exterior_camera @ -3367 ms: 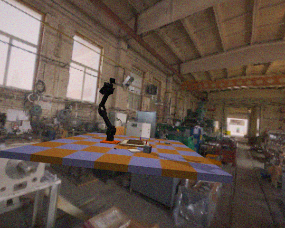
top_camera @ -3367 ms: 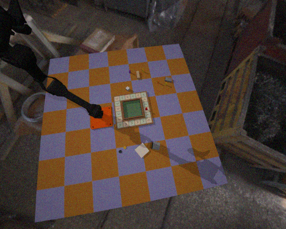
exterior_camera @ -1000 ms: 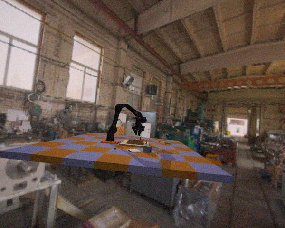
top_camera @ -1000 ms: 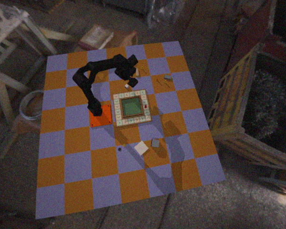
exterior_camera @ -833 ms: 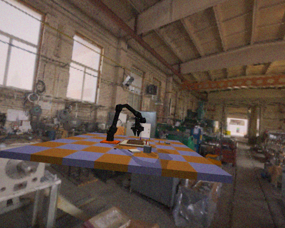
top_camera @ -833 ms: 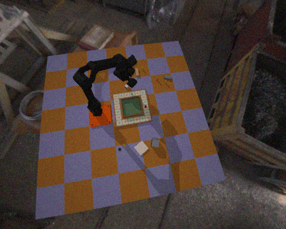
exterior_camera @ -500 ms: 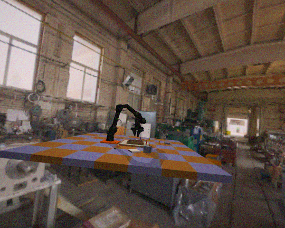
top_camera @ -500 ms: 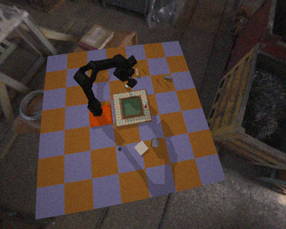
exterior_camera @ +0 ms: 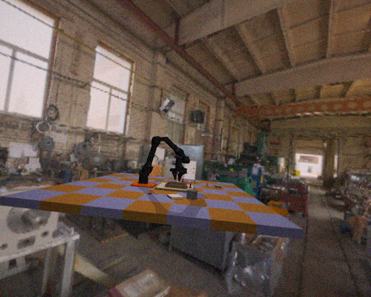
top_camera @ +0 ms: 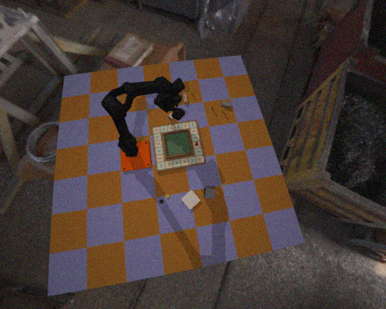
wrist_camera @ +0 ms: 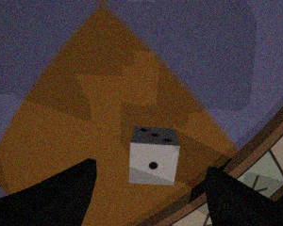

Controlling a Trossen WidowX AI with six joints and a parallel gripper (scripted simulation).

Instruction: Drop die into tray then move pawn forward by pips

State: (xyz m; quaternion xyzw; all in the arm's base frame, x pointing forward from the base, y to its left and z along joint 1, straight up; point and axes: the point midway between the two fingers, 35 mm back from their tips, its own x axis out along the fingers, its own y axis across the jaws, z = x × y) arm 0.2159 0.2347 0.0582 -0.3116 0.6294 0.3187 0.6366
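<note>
Now: the white die 2 cm below my gripper tip. From my gripper tip the other things lie so: green tray (5 cm ahead, 18 cm to the right, 3 cm below); then red pawn (16 cm ahead, 18 cm to the right); then small dark disc (2 cm behind, 51 cm to the right, 3 cm below).
</note>
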